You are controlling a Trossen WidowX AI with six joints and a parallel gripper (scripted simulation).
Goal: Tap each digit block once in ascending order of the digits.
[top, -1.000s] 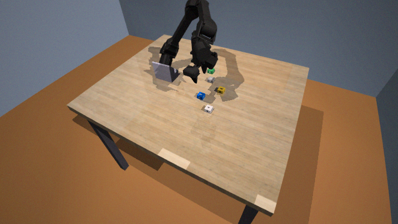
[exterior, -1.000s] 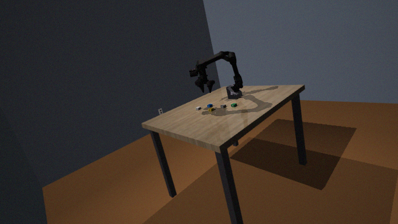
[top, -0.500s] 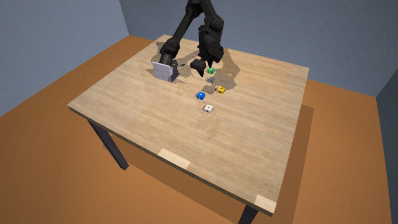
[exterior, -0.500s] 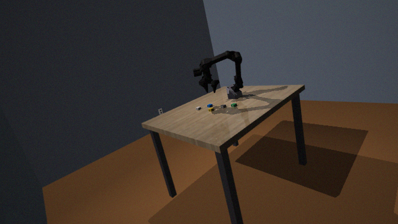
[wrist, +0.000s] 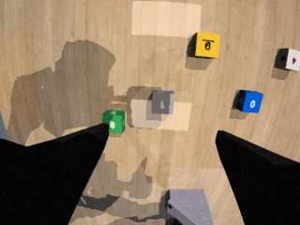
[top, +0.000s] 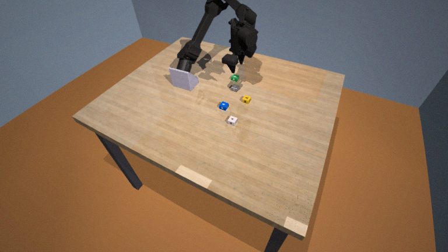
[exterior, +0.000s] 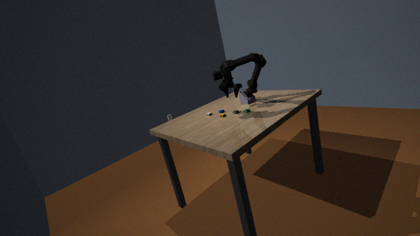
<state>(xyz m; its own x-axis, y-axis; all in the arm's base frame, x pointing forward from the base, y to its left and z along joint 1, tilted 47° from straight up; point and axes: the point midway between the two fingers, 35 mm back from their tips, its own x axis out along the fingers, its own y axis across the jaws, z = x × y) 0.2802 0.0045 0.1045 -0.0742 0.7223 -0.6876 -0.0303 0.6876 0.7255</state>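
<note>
The blue block lies 10 mm ahead of my gripper tip, 140 mm to the right of it and 120 mm below it. From my gripper tip the other things lie so: green block 50 mm behind, 70 mm to the left, 120 mm below; yellow block 80 mm ahead, 60 mm to the right, 120 mm below; grey block 10 mm behind, 120 mm below.
</note>
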